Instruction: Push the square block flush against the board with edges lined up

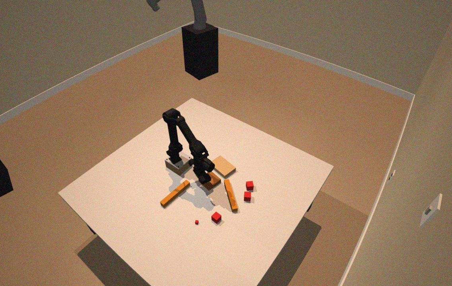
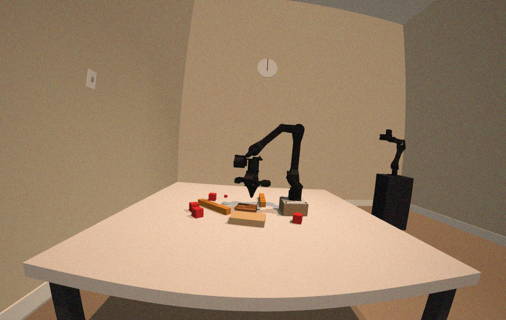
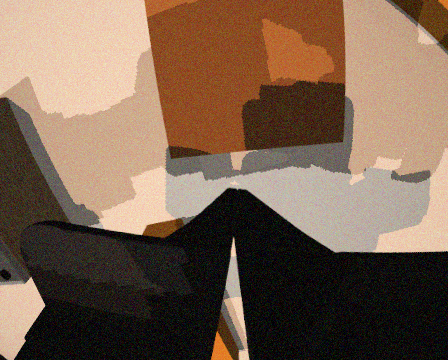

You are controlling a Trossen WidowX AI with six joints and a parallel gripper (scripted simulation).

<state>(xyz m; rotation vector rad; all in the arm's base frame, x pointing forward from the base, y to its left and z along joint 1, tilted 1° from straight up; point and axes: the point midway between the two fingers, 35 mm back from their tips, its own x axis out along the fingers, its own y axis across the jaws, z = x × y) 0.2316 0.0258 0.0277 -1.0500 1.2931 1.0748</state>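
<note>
Right now my gripper tip is 6 cm to the right of the square block, 5 cm above it and 1 cm short of it. The rest, counted from my gripper tip: flat tan block: 20 cm to the left, 5 cm below, 2 cm behind.
</note>
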